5 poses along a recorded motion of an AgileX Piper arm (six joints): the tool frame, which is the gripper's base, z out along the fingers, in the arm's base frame.
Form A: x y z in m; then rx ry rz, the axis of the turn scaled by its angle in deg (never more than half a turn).
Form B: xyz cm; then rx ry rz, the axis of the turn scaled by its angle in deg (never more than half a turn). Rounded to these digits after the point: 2 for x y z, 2 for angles.
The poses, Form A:
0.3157 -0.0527 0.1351 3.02 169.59 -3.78
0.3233 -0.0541 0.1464 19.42 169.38 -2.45
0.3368 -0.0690 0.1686 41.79 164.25 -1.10
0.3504 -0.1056 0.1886 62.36 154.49 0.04
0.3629 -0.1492 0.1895 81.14 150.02 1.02
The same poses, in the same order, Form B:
31.57 -5.27 13.51 3.02 169.59 -3.78
32.33 -5.41 14.64 19.42 169.38 -2.45
33.68 -6.90 16.86 41.79 164.25 -1.10
35.04 -10.56 18.86 62.36 154.49 0.04
36.29 -14.92 18.95 81.14 150.02 1.02

